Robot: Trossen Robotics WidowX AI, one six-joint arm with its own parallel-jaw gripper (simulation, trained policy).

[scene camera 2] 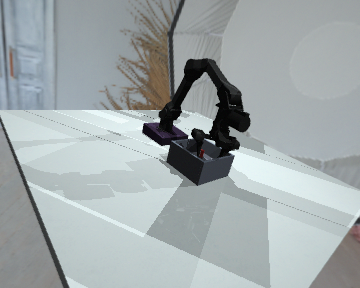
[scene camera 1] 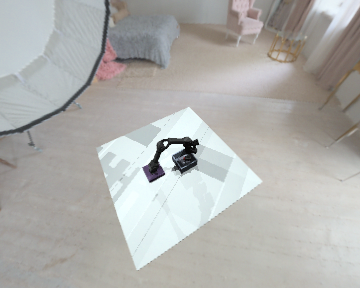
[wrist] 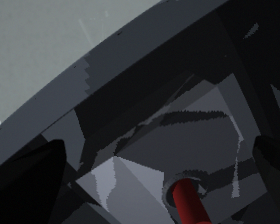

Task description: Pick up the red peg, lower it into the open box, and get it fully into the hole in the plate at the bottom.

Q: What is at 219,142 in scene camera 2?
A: My gripper.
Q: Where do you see a dark box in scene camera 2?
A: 180,156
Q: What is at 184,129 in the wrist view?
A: A grey plate.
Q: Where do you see a dark box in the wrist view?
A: At 228,50
